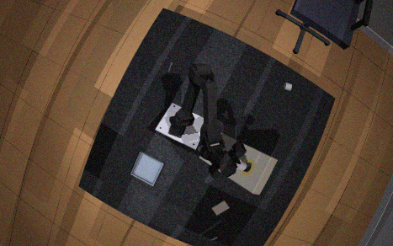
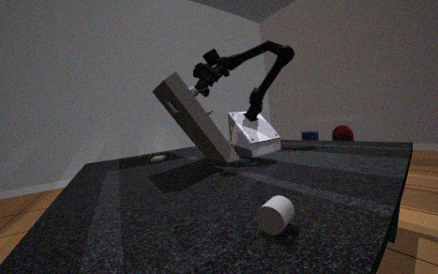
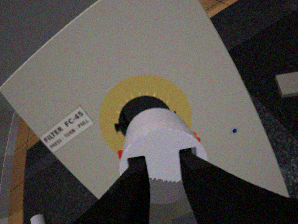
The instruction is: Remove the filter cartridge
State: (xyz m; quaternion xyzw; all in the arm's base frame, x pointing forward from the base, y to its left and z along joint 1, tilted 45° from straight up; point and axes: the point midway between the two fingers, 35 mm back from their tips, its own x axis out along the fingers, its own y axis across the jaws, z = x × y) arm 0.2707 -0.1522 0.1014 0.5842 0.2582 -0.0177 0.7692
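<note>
Now: the grey square tray 42 cm behind my gripper tip, 30 cm below it and 23 cm to the right of it. The rest, counted from my gripper tip: small pale block 32 cm to the right, 31 cm below, 7 cm ahead; round filter cartridge 1 cm below, 1 cm ahead.
</note>
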